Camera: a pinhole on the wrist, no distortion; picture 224 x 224 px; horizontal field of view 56.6 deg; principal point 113.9 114.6 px. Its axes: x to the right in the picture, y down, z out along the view. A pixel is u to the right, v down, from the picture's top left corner.
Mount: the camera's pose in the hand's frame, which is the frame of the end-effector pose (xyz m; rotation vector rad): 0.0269 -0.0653 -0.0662 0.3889 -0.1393 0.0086
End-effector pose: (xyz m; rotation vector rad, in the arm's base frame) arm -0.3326 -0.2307 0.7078 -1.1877 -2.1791 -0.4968
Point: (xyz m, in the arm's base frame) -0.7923 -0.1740 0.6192
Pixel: 217 27
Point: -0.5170 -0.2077 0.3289
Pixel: 56 152
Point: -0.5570 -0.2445 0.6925
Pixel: 197 30
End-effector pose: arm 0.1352 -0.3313 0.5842 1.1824 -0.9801 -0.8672
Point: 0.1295 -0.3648 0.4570
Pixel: 100 38
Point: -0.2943 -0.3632 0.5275
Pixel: 75 193
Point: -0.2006 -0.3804 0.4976
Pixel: 84 175
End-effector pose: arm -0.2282 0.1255 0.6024 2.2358 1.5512 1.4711
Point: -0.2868 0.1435 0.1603
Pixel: outside the picture
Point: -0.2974 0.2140 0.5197
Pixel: 108 71
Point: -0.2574 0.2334 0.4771
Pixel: 106 108
